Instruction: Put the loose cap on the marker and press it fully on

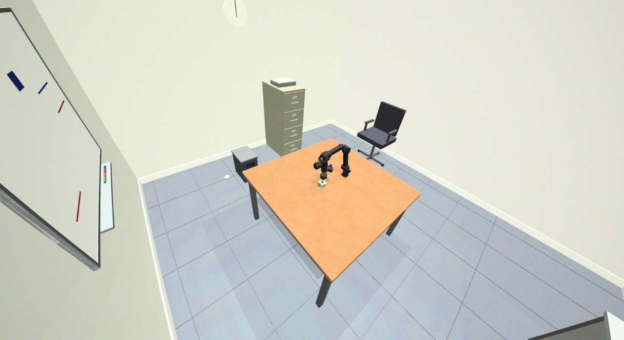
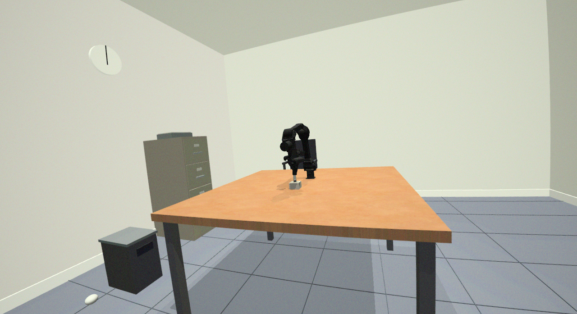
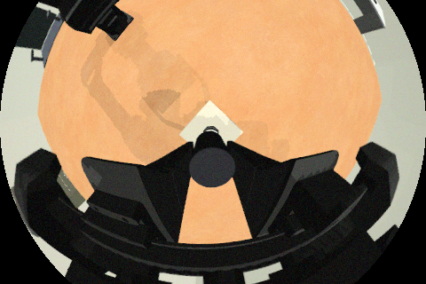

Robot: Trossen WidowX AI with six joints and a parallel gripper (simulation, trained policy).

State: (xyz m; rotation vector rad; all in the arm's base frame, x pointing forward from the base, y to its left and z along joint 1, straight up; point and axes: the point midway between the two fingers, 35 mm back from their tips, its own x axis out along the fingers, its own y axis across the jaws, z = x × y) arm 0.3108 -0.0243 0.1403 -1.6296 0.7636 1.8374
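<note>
My gripper tip is 90 mm above the holder block, 10 mm to the left of it and 10 mm short of it. From my gripper tip the other things lie so: black cap: 10 mm above.
</note>
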